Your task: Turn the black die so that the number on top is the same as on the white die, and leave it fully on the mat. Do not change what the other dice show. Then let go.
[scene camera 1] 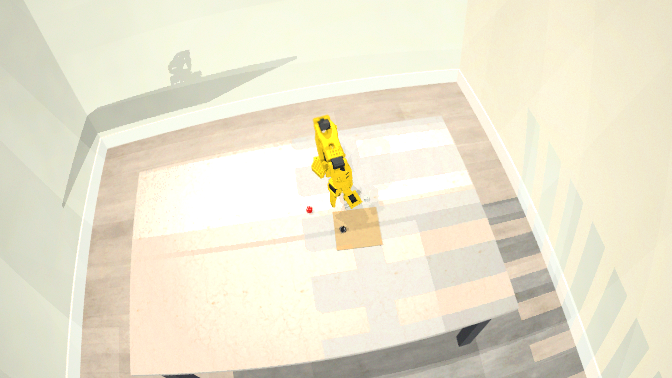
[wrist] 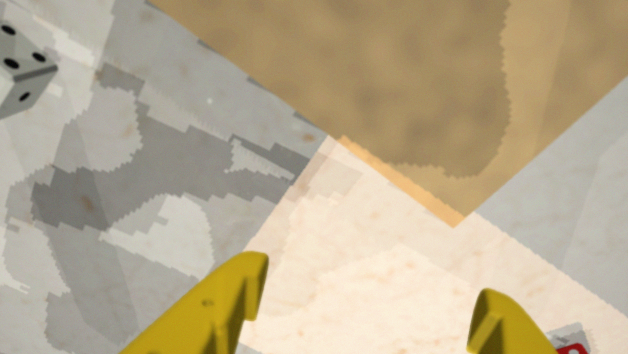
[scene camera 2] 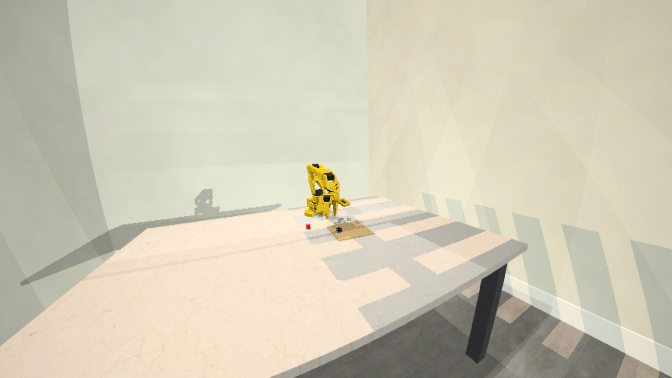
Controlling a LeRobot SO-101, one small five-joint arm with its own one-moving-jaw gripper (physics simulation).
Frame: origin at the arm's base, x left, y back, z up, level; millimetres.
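Seen in the pictures: end effector, tool point: [scene camera 1: 344,199] [wrist: 264,278] [scene camera 2: 334,215]; arm's base, origin of the base link: [scene camera 1: 328,171] [scene camera 2: 316,214].
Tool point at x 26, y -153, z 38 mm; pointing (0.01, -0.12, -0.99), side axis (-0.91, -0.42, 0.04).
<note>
Offsets run from my tool point to a thing's middle. Level surfaces: height alone.
The black die {dx -24, dy -91, dz -26 mm} [scene camera 1: 343,229] [scene camera 2: 339,230] sits on the left part of the tan mat {dx +21, dy -90, dz -36 mm} [scene camera 1: 367,237] [scene camera 2: 356,232] [wrist: 425,100]. It does not show in the wrist view, and its top number is too small to read. The white die {dx +73, dy +10, dz -30 mm} [scene camera 1: 367,199] [scene camera 2: 349,219] [wrist: 25,57] lies on the table off the mat. In the wrist view it is cut by the left edge, with three pips visible on its upper face and one on a side. My gripper [scene camera 2: 331,216] [wrist: 371,275] is open and empty, above the table on the arm's side of the mat, apart from the black die.
A red die {dx -114, dy +7, dz -30 mm} [scene camera 1: 309,209] [scene camera 2: 308,226] [wrist: 572,349] lies on the table to the left of the mat; its corner shows at the wrist view's lower right. The table {dz -38 mm} [scene camera 1: 225,310] [scene camera 2: 200,300] extends around the mat. Patchy shadows cross it.
</note>
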